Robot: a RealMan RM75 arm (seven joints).
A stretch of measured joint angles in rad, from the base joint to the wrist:
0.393 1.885 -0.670 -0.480 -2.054 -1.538 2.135
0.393 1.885 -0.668 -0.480 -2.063 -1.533 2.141
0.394 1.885 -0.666 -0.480 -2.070 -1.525 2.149
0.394 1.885 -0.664 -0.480 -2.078 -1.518 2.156
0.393 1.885 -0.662 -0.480 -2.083 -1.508 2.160
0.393 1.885 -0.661 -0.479 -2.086 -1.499 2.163
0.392 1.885 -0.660 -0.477 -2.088 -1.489 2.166
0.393 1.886 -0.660 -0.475 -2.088 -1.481 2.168
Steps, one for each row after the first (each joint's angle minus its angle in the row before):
0.000 0.000 0.002 0.000 -0.009 0.005 0.006
0.001 0.000 0.002 0.000 -0.007 0.008 0.008
0.000 0.000 0.002 0.000 -0.008 0.007 0.007
-0.001 0.000 0.002 0.000 -0.005 0.010 0.004
0.000 0.000 0.001 0.001 -0.003 0.009 0.003
-0.001 0.000 0.001 0.002 -0.002 0.010 0.003
0.001 0.001 0.000 0.002 0.000 0.008 0.002

